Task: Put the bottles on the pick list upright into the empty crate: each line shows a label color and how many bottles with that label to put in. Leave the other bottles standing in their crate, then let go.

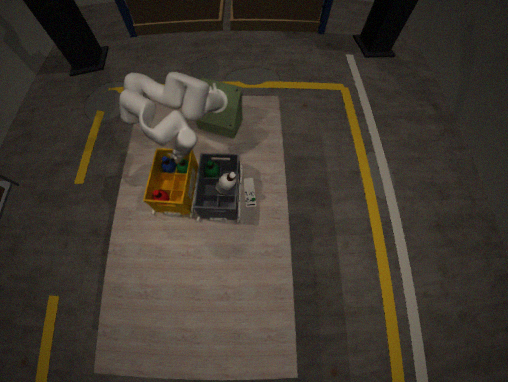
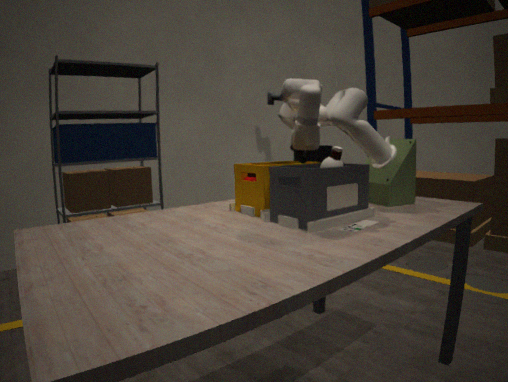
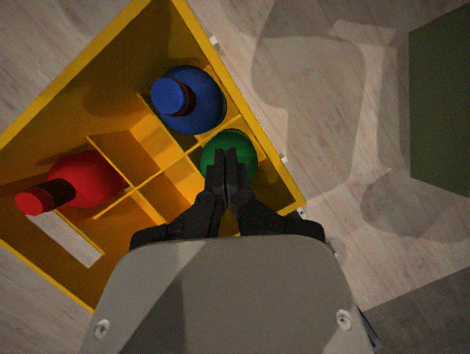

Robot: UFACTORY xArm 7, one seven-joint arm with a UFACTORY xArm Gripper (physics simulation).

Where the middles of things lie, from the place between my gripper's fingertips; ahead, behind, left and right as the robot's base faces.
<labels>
Now: the blue bottle (image 3: 188, 99) 9 cm below my hand and 7 cm to the right of it. The rest, counted from my hand: red bottle (image 3: 85, 179) (17 cm ahead, 11 cm to the right, 9 cm below).
</labels>
